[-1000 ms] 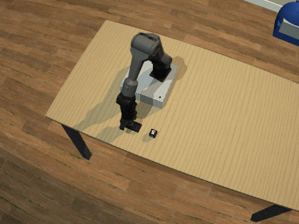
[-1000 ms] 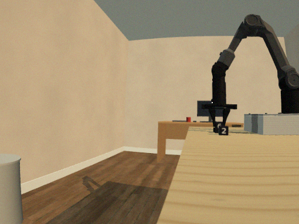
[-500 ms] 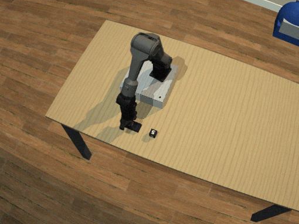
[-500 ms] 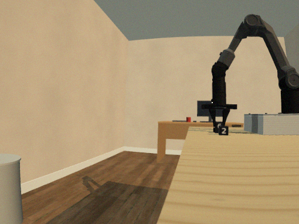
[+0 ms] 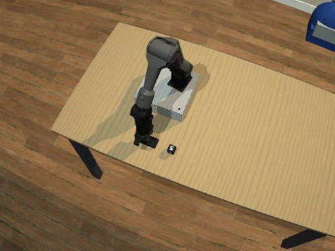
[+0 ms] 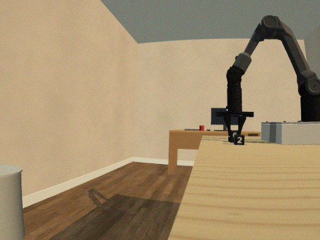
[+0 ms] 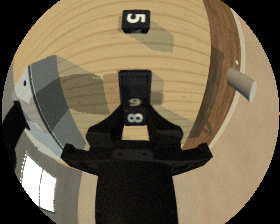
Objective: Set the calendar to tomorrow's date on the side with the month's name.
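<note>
Now: the calendar tray 20 mm to the left of my hand and 20 mm below it. Also, from my hand: black calendar cube (20 mm behind, 120 mm to the left, 10 mm below).
</note>
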